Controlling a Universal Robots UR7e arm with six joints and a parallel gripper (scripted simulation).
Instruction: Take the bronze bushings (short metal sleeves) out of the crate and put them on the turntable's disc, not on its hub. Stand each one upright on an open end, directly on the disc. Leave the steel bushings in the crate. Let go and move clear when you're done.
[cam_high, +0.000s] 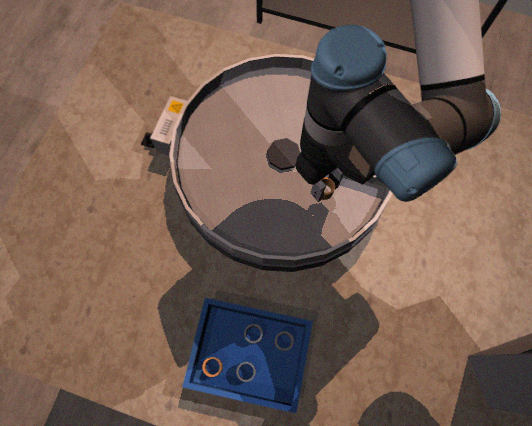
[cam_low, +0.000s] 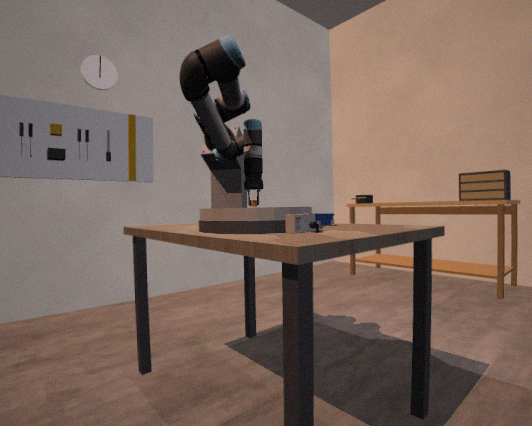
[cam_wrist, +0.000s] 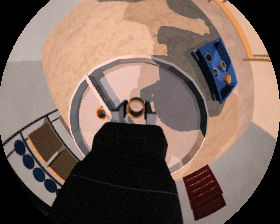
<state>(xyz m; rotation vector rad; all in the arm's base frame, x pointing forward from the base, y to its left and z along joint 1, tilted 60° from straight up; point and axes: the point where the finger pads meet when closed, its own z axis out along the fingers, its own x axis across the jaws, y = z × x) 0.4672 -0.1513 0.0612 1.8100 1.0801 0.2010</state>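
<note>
The turntable disc lies 8 cm ahead of my hand, 8 cm to the right of it and 6 cm below it. Round my hand: blue crate: 10 cm ahead, 29 cm to the left, 9 cm below.
</note>
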